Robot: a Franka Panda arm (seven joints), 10 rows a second.
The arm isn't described. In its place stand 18 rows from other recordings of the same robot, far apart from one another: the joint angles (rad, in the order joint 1, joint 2, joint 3, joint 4, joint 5, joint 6, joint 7), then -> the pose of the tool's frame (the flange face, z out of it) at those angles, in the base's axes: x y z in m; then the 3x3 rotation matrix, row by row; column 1 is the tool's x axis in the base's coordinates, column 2 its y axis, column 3 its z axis.
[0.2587, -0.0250, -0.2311, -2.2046, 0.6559, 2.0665, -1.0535] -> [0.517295 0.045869 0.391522], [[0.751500 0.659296 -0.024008], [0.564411 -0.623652 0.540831], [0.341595 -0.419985 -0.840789]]
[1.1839, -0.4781, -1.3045, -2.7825, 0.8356, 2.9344, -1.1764] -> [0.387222 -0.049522 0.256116], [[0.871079 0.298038 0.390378], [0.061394 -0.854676 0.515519], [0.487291 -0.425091 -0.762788]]
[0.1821, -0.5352, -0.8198, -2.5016, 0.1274, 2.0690, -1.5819] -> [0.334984 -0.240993 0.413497], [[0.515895 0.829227 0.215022], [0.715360 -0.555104 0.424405], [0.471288 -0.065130 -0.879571]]
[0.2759, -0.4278, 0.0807, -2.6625, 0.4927, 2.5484, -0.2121] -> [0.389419 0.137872 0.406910], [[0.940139 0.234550 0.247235], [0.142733 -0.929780 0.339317], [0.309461 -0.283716 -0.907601]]
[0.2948, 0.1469, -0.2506, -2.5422, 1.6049, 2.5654, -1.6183] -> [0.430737 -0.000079 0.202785], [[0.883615 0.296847 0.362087], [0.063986 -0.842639 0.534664], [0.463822 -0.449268 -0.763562]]
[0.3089, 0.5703, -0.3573, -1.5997, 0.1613, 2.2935, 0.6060] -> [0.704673 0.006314 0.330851], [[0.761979 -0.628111 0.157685], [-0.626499 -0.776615 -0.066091], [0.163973 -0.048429 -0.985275]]
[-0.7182, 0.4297, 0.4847, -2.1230, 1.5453, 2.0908, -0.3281] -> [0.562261 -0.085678 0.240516], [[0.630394 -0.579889 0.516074], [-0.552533 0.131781 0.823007], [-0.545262 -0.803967 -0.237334]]
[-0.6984, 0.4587, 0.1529, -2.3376, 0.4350, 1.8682, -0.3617] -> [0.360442 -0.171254 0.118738], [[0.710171 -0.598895 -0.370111], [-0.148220 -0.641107 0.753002], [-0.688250 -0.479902 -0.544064]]
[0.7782, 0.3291, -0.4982, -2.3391, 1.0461, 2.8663, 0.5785] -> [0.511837 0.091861 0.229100], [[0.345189 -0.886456 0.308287], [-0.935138 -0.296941 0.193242], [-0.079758 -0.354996 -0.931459]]
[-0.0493, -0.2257, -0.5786, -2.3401, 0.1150, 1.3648, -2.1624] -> [0.310648 -0.209989 0.381845], [[0.152368 0.874696 -0.460099], [0.807985 0.157851 0.567665], [0.569161 -0.458247 -0.682690]]
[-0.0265, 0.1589, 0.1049, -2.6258, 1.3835, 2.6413, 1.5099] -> [0.395704 0.007674 0.175086], [[-0.878510 -0.440218 0.185547], [-0.300755 0.811421 0.501142], [-0.371168 0.384454 -0.845239]]
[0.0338, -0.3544, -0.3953, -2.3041, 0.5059, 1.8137, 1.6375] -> [0.417374 -0.125040 0.477398], [[-0.506674 -0.857671 0.087646], [-0.669069 0.455284 0.587421], [-0.543718 0.238989 -0.804522]]
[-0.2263, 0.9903, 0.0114, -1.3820, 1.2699, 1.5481, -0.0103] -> [0.679106 -0.043320 0.135940], [[0.687732 -0.725824 -0.014330], [-0.121495 -0.134534 0.983433], [-0.715726 -0.674597 -0.180707]]
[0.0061, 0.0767, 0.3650, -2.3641, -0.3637, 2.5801, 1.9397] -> [0.480805 0.193921 0.309749], [[0.273122 -0.937016 0.217729], [-0.950302 -0.297964 -0.090244], [0.149435 -0.182261 -0.971828]]
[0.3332, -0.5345, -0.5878, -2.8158, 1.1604, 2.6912, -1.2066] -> [0.355231 -0.102337 0.343660], [[0.776210 0.139859 0.614766], [-0.238587 -0.837410 0.491753], [0.583587 -0.528379 -0.616638]]
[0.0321, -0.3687, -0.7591, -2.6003, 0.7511, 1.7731, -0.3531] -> [0.317084 -0.189030 0.350487], [[0.845672 -0.470444 0.252036], [-0.429505 -0.319580 0.844626], [-0.316803 -0.822527 -0.472318]]
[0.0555, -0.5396, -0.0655, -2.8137, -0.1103, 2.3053, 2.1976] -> [0.346052 -0.003290 0.356540], [[-0.527628 -0.848829 0.033135], [-0.849151 0.525948 -0.048174], [0.023464 -0.053555 -0.998289]]
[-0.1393, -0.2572, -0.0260, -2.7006, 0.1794, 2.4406, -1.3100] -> [0.391885 -0.064566 0.311221], [[0.532026 0.846362 0.024894], [0.839006 -0.530907 0.119188], [0.114093 -0.042525 -0.992560]]
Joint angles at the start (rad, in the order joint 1, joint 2, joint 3, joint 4, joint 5, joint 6, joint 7):
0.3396, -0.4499, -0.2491, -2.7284, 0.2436, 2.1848, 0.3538
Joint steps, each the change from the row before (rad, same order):
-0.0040, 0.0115, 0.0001, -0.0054, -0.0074, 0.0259, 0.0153
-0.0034, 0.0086, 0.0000, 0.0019, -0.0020, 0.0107, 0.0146
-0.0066, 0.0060, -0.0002, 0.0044, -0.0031, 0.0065, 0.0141
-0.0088, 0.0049, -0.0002, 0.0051, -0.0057, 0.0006, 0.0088
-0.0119, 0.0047, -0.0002, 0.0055, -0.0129, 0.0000, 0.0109
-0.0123, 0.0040, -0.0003, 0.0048, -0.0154, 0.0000, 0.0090
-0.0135, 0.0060, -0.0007, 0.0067, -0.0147, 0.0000, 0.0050
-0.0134, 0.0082, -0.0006, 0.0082, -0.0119, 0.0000, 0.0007
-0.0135, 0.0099, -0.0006, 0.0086, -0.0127, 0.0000, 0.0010
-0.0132, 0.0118, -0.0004, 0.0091, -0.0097, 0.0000, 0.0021
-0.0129, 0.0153, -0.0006, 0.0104, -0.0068, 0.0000, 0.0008
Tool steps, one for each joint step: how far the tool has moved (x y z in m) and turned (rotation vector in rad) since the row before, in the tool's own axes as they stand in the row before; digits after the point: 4 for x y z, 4 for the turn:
0.0033, 0.0024, 0.0035, -0.0055, 0.0144, 0.0192
0.0028, 0.0009, 0.0008, -0.0015, 0.0068, 0.0188
0.0033, 0.0014, -0.0011, -0.0001, 0.0078, 0.0196
0.0032, 0.0021, -0.0015, -0.0027, 0.0050, 0.0144
0.0039, 0.0032, -0.0020, -0.0072, 0.0078, 0.0150
0.0038, 0.0035, -0.0019, -0.0088, 0.0085, 0.0120
0.0047, 0.0038, -0.0021, -0.0083, 0.0086, 0.0102
0.0051, 0.0035, -0.0019, -0.0072, 0.0073, 0.0078
0.0053, 0.0036, -0.0014, -0.0088, 0.0066, 0.0081
0.0055, 0.0035, -0.0008, -0.0078, 0.0045, 0.0109
0.0060, 0.0033, 0.0000, -0.0075, 0.0020, 0.0119

